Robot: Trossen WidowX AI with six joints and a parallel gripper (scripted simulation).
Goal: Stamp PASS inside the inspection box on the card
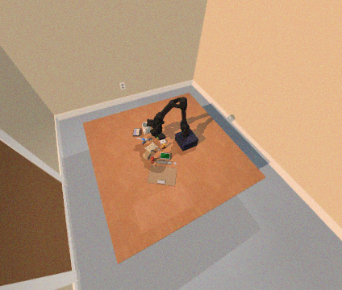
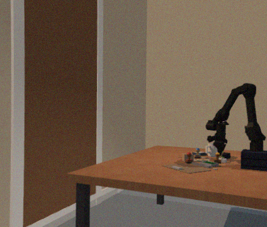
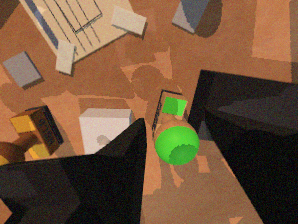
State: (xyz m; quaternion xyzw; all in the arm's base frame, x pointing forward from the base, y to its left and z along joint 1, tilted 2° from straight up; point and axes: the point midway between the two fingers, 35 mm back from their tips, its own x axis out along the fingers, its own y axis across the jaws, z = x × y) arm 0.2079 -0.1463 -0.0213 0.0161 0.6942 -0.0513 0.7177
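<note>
Now: gripper tip 1 cm past the green-knobbed stamp and 1 cm above it. Also, from my gripper tip: orange-knobbed stamp: 1 cm ahead, 12 cm to the left, 1 cm below; then dark box: 2 cm behind, 7 cm to the right, 2 cm below; then white block: 1 cm behind, 6 cm to the left, 1 cm below.
</note>
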